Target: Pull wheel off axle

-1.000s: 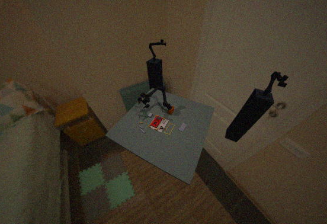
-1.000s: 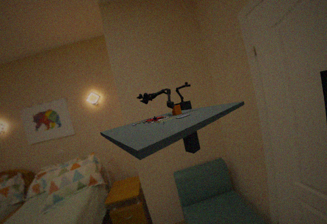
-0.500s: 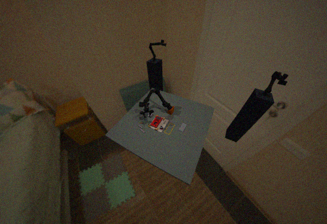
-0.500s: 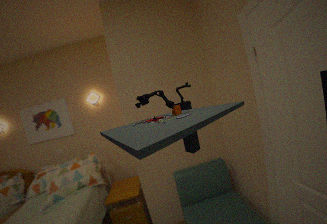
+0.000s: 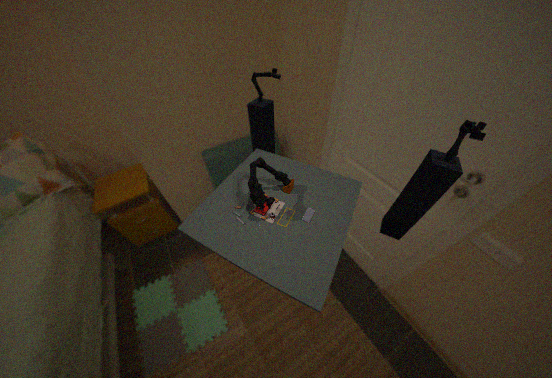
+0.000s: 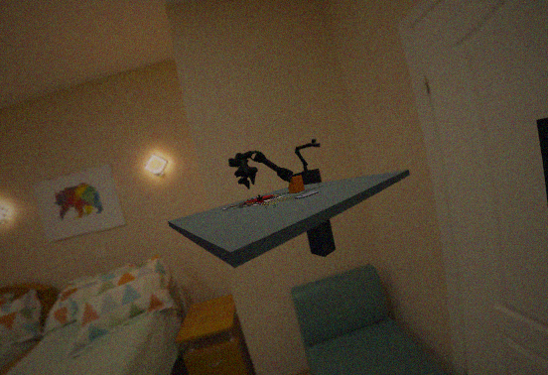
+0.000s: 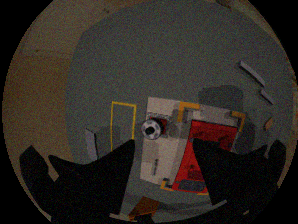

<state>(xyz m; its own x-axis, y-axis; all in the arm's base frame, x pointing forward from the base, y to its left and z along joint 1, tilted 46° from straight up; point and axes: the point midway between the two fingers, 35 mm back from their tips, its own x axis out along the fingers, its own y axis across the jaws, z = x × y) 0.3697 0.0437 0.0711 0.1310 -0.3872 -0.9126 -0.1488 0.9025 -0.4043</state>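
My gripper tip is 8 cm above the small grey wheel, 4 cm to the right of it and 2 cm past it. Also, from my gripper tip: pale base plate: 11 cm below, 7 cm behind, 5 cm to the right.
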